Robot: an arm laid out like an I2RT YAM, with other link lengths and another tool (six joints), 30 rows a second.
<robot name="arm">
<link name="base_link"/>
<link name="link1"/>
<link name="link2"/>
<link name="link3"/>
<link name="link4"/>
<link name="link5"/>
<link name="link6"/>
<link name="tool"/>
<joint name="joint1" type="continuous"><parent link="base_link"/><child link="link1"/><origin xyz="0 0 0.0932"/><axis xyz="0 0 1"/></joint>
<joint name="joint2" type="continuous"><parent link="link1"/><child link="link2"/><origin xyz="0.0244 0.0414 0.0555"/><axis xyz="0 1 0"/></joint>
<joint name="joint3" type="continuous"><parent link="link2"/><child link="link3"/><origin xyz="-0.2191 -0.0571 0"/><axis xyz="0 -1 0"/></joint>
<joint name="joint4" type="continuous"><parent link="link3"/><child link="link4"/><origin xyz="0.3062 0.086 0.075"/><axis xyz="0 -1 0"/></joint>
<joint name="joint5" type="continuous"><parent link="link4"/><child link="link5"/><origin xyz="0.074 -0.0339 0.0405"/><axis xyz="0 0 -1"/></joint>
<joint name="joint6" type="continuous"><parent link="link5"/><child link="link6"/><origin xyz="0.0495 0 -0.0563"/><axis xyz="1 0 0"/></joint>
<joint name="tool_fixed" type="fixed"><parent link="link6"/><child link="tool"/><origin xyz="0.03 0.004 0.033" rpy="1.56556 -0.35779 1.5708"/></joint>
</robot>
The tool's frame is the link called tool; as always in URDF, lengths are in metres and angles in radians. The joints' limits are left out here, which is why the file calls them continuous.
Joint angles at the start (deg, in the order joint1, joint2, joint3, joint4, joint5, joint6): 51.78, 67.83, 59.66, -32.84, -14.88, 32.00
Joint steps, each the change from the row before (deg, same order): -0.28, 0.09, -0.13, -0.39, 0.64, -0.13; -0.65, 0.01, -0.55, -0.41, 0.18, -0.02; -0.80, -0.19, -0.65, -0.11, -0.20, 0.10; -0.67, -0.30, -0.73, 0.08, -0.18, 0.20; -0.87, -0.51, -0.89, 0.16, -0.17, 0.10; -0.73, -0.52, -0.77, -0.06, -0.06, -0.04; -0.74, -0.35, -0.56, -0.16, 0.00, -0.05; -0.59, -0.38, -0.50, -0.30, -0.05, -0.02; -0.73, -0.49, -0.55, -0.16, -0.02, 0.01; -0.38, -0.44, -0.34, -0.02, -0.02, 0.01; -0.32, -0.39, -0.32, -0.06, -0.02, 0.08; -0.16, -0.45, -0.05, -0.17, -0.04, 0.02; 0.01, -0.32, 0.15, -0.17, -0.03, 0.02; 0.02, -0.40, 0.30, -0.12, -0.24, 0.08; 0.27, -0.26, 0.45, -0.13, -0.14, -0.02
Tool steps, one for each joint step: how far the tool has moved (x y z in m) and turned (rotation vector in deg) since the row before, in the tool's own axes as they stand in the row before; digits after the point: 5 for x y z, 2 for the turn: -0.00339, 0.00112, 0.00065, -0.34, -0.95, 0.20; -0.00660, 0.00136, 0.00164, -0.02, -1.07, 0.63; -0.00613, 0.00210, 0.00080, -0.05, -0.57, 0.76; -0.00540, 0.00158, 0.00061, -0.11, -0.37, 0.73; -0.00613, 0.00242, -0.00016, -0.33, -0.33, 0.73; -0.00540, 0.00175, -0.00052, -0.27, -0.42, 0.53; -0.00502, 0.00223, -0.00042, -0.28, -0.51, 0.54; -0.00433, 0.00134, -0.00060, -0.11, -0.47, 0.48; -0.00448, 0.00224, -0.00117, -0.35, -0.37, 0.56; -0.00192, 0.00120, -0.00139, -0.29, -0.04, 0.25; -0.00188, 0.00086, -0.00111, -0.20, -0.07, 0.30; 0.00020, 0.00064, -0.00235, -0.21, 0.16, 0.07; 0.00151, 0.00027, -0.00231, -0.14, 0.25, -0.06; 0.00289, 0.00055, -0.00334, -0.13, 0.60, -0.08; 0.00411, -0.00035, -0.00297, -0.04, 0.61, -0.35
